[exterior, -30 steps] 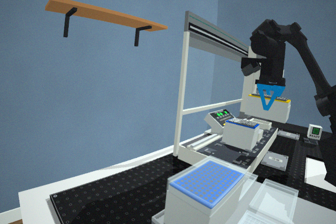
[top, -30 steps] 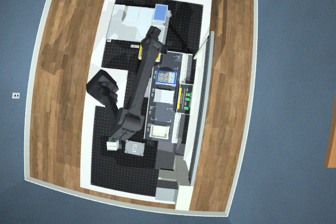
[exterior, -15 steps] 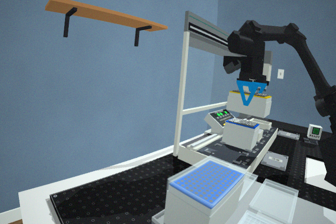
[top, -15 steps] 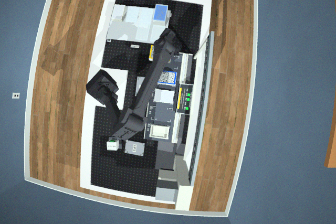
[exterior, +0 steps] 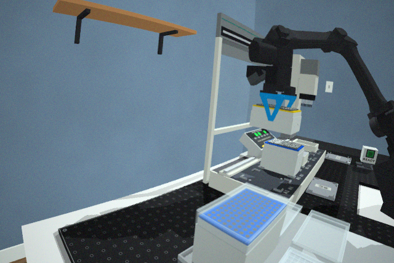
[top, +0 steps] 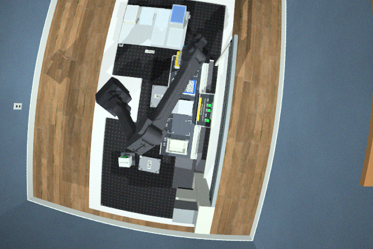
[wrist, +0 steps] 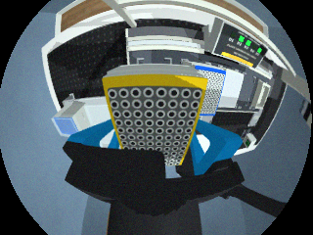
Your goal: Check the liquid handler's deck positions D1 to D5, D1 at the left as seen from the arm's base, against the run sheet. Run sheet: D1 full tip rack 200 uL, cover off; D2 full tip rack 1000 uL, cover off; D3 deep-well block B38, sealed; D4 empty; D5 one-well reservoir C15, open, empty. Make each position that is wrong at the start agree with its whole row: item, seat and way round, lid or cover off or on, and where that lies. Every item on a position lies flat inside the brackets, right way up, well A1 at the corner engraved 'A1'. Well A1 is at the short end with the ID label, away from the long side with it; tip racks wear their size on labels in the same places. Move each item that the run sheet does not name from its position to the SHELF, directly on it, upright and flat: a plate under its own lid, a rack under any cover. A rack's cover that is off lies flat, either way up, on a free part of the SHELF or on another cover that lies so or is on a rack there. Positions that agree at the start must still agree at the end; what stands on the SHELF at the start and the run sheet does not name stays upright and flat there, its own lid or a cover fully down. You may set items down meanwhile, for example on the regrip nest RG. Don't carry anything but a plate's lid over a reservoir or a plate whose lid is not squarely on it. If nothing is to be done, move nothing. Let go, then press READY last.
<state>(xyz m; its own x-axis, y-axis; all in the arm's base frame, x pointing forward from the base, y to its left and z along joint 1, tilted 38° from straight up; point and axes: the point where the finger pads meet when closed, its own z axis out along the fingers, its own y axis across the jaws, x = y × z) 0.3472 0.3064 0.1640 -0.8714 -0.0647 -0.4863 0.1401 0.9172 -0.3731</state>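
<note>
Right now my hand is 1 cm below the yellow-rimmed tip rack and 1 cm past it. From my hand the other things lie so: frame post 19 cm ahead, 4 cm to the left, 2 cm below; blue-rimmed tip rack 13 cm to the right, 13 cm below, 3 cm behind; white deep-well block 24 cm to the right, 18 cm below, 4 cm behind.
</note>
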